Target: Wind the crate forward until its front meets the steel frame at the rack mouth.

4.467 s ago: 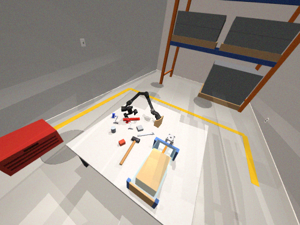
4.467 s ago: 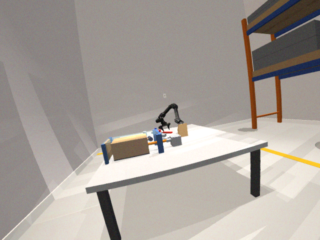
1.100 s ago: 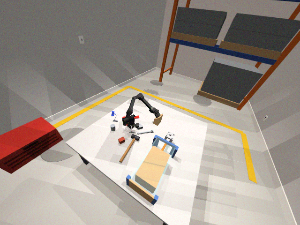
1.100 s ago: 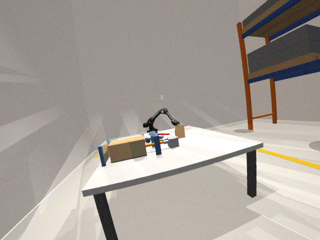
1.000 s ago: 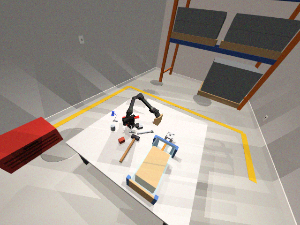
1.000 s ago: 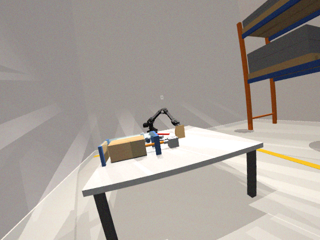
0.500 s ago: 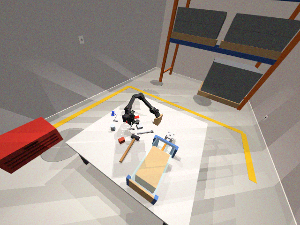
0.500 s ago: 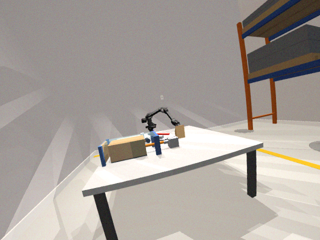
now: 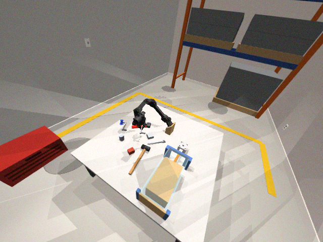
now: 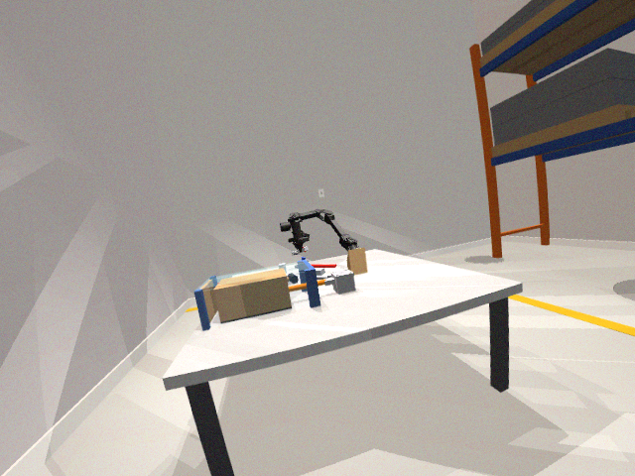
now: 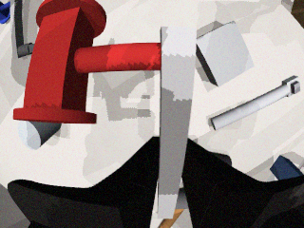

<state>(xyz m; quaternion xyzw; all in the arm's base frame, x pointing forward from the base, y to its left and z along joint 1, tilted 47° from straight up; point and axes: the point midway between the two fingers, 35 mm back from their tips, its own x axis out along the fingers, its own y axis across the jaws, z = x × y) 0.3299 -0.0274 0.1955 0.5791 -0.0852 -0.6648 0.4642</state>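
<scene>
My gripper tip is now 1 cm to the left of the red-knobbed winch handle, 1 cm below it and 1 cm past it. Round my gripper tip: grey block (14 cm below, 10 cm behind, 5 cm to the left); red knob (6 cm to the right, 2 cm behind, 2 cm above); red bar (16 cm to the right, 15 cm below, 14 cm behind).
</scene>
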